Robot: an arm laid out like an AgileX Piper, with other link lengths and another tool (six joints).
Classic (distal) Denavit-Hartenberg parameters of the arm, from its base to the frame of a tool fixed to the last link. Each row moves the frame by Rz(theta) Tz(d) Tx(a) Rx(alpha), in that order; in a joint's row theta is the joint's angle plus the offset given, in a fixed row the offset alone. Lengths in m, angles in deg.
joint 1: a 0, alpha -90, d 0.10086, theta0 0
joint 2: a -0.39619, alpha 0, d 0, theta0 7.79
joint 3: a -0.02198, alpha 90, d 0, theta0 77.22
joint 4: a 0, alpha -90, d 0.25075, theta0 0
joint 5: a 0, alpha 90, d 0, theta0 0
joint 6: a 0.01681, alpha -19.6, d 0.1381, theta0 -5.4
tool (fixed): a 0, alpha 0, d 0.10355, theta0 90
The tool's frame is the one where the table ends.
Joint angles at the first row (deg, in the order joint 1, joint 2, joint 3, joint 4, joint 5, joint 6):
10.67 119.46 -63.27 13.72 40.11 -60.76
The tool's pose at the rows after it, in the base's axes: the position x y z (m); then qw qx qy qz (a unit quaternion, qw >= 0):
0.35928 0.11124 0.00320 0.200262 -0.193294 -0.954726 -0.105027
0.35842 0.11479 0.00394 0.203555 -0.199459 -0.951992 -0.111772
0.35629 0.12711 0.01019 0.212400 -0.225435 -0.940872 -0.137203
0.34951 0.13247 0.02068 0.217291 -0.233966 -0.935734 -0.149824
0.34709 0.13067 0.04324 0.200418 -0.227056 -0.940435 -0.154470
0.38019 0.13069 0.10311 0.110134 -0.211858 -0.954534 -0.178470
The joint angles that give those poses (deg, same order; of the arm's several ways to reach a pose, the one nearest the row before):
10.66 119.46 -63.27 14.04 40.22 -60.66
10.67 119.46 -63.27 15.17 40.44 -60.66
10.58 118.98 -63.27 19.07 41.33 -60.02
10.58 117.41 -62.50 20.88 42.36 -59.90
10.58 113.83 -62.21 20.04 43.46 -59.47
10.68 107.10 -67.10 17.38 43.79 -57.34

